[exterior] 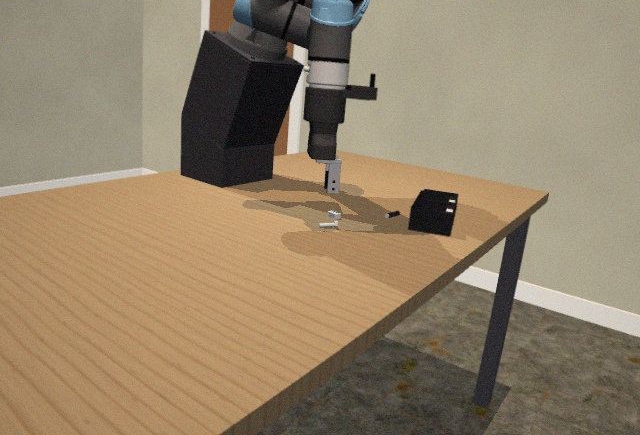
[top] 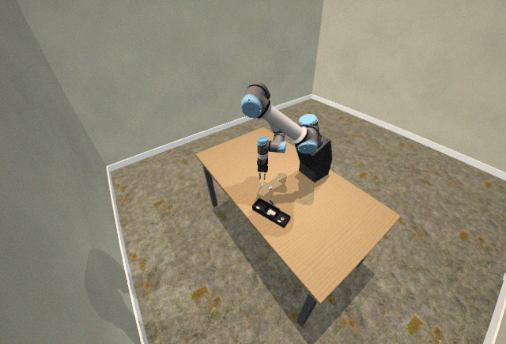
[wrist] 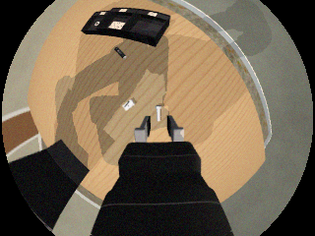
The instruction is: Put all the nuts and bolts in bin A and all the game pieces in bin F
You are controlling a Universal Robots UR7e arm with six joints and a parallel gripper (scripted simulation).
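Right now my hand is 9 cm above the bolt. The rest, counted from my hand: small ring-shaped piece (34 cm to the left, 8 cm below, 4 cm ahead); then white speckled piece (26 cm to the left, 8 cm below, 7 cm ahead); then black bin (26 cm to the left, 8 cm ahead, 7 cm below).
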